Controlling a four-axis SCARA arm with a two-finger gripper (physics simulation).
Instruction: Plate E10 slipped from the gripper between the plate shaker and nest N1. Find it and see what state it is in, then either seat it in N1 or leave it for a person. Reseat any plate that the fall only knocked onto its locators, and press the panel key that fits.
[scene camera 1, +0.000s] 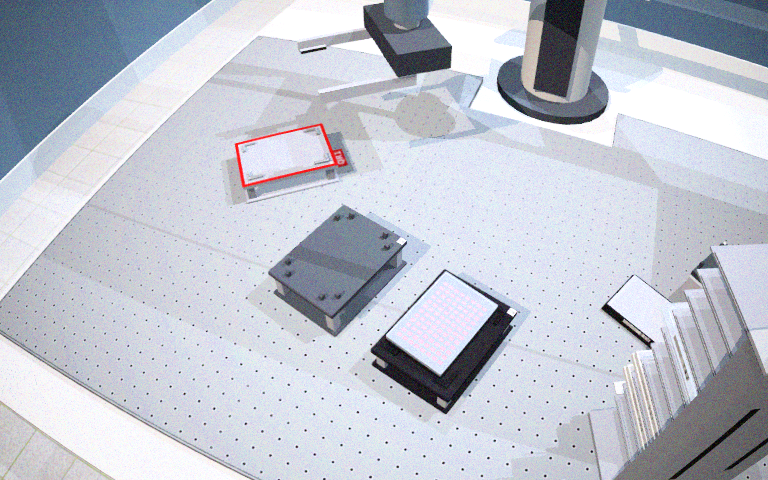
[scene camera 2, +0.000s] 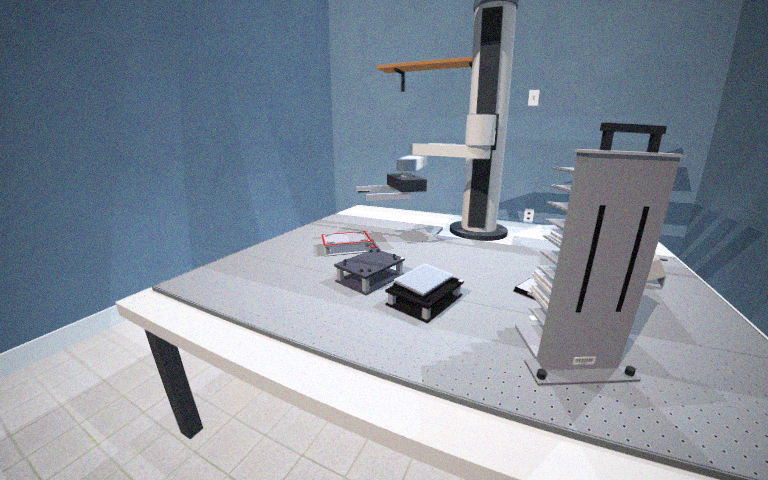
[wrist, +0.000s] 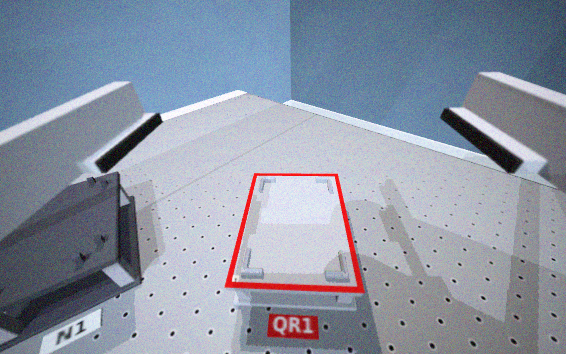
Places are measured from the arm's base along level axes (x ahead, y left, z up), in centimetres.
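Pixels of known places: gripper, fingertip midpoint: (scene camera 1: 307, 69) (scene camera 2: 361, 193) (wrist: 296, 98); arm's base at its link origin: (scene camera 1: 552, 90) (scene camera 2: 477, 231).
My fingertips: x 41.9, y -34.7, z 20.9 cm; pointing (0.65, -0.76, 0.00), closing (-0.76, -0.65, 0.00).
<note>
Ahead of a thing's pixels: the offset from my fingertips to its top centre.
My gripper (scene camera 1: 310, 69) (scene camera 2: 362, 193) (wrist: 296, 98) is open and empty, high above the table's far part. Nest N1 {dx +21.9, dy +14.9, dz -13.4 cm} (scene camera 1: 337, 260) (scene camera 2: 369, 263) (wrist: 60, 220) is a dark grey raised stand with small black locators and no plate on top. Beside it, a white plate with pinkish wells {dx +27.1, dy +32.2, dz -13.2 cm} (scene camera 1: 441, 322) (scene camera 2: 427, 279) lies on a black stand (scene camera 1: 447, 390) (scene camera 2: 423, 309); I cannot tell whether it is fully seated. No label reading E10 can be made out. The plate shaker and panel keys cannot be identified.
The red-edged QR1 stand (scene camera 1: 286, 155) (scene camera 2: 346, 238) (wrist: 295, 235) has corner locators and a bare top. A tall grey rack (scene camera 1: 707, 407) (scene camera 2: 614, 254) holding several plates stands at the right. A low white-topped black item {dx +12.2, dy +60.4, dz -18.2 cm} (scene camera 1: 640, 302) (scene camera 2: 523, 288) is near it. The arm's column (scene camera 2: 506, 84) stands behind.
</note>
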